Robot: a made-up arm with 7 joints.
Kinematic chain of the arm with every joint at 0, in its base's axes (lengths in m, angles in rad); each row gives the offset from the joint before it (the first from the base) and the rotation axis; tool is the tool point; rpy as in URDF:
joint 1: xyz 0 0 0.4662 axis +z
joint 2: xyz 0 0 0 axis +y
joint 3: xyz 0 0 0.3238 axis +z
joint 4: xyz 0.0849 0 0 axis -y
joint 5: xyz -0.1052 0 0.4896 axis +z
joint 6: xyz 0 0 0 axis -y
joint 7: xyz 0.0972 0 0 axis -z
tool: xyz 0 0 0 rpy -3.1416 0 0
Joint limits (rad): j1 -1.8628..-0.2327 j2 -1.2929..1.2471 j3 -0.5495..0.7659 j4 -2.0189..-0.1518 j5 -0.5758..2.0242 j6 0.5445..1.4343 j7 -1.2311..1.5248
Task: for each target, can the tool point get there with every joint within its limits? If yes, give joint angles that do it. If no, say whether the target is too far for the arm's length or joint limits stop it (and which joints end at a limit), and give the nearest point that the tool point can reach.
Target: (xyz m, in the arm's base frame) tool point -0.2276 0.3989 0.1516
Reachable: no: joint limits stop it (at a limit: joint 1, joint 2, joint 3, joint 4, joint 6) | nearest point 0.3242 0.3475 0.1130 | short by 0.556 m
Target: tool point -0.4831 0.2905 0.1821
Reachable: no: joint limits stop it (at a limit: joint 1, joint 2, joint 3, joint 4, joint 5, joint 6) | nearest point -0.4074 -0.1565 0.0529 | short by 0.471 m
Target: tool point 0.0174 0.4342 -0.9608
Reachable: no: too far | nearest point 0.3657 0.1159 -0.0700 | short by 1.008 m
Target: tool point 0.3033 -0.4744 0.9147
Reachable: yes | joints -0.6428 -0.2079 -0.3613 -1.6277 0.4175 0.7090 -0.9343
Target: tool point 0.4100 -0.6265 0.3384
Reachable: yes | joints -1.5786 0.9397 0.6650 -1.4506 0.4924 0.6745 1.1610
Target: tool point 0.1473 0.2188 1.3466
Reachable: yes | joints -1.5211 -0.4591 0.4652 -0.4838 1.7336 1.0085 -0.0006
